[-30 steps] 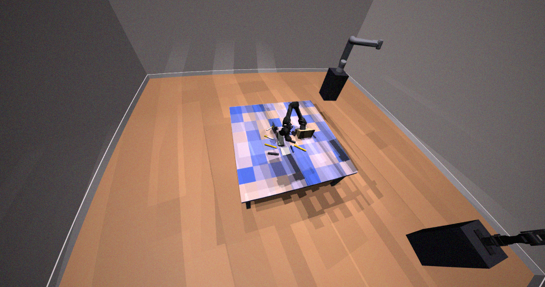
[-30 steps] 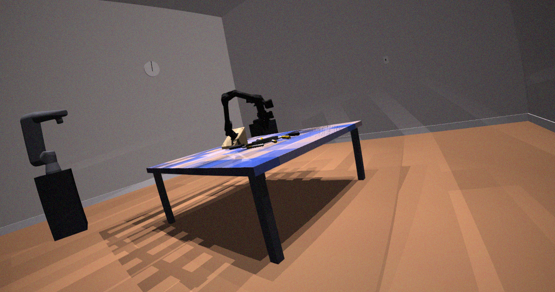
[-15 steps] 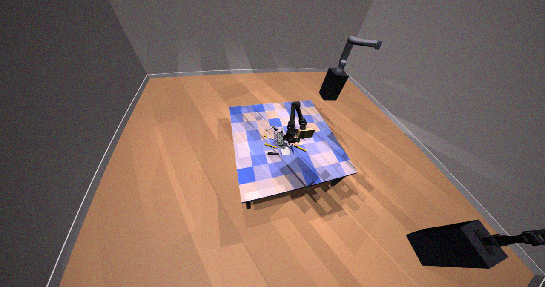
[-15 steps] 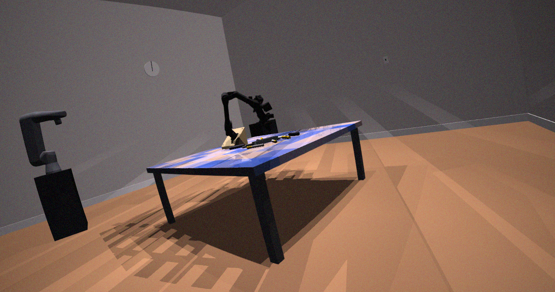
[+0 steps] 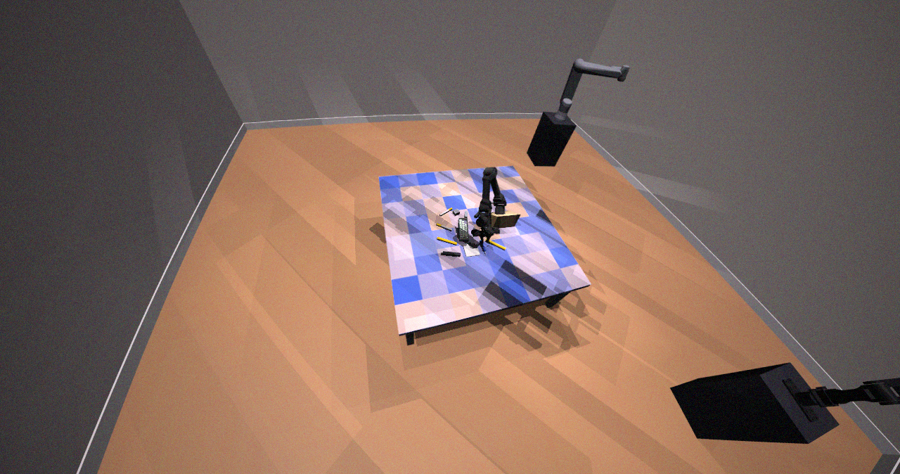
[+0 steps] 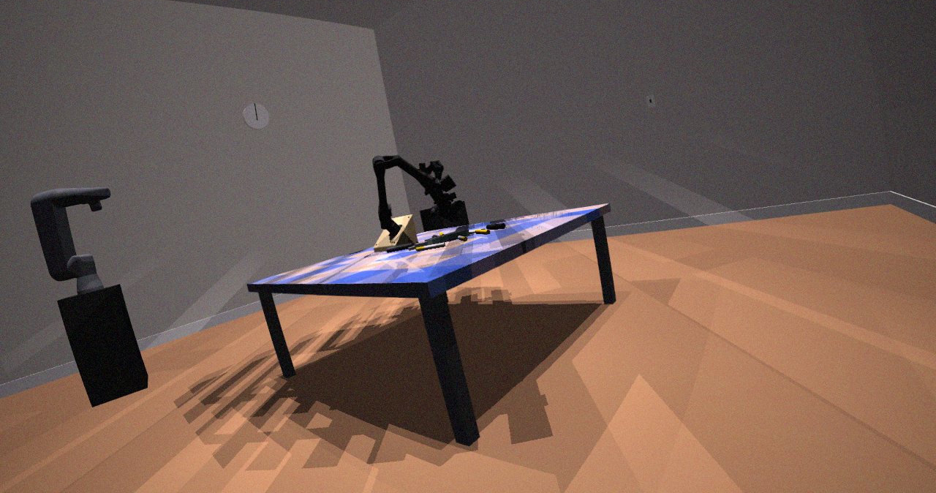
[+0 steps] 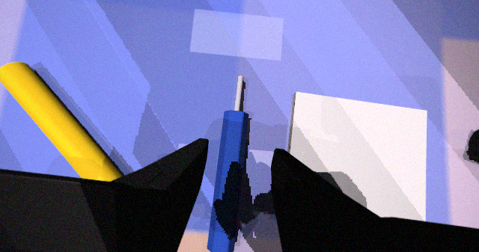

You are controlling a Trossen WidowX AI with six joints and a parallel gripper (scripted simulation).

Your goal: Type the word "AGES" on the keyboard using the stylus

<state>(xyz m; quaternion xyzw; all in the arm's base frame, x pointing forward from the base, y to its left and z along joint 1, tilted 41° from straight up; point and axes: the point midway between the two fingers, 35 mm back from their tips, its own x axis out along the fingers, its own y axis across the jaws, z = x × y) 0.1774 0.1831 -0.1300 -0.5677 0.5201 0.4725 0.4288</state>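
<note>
The blue stylus is 2 cm to the left of my gripper tip and 6 cm below it. The rest, counted from my gripper tip: white pad 9 cm ahead, 1 cm to the left, 6 cm below.
</note>
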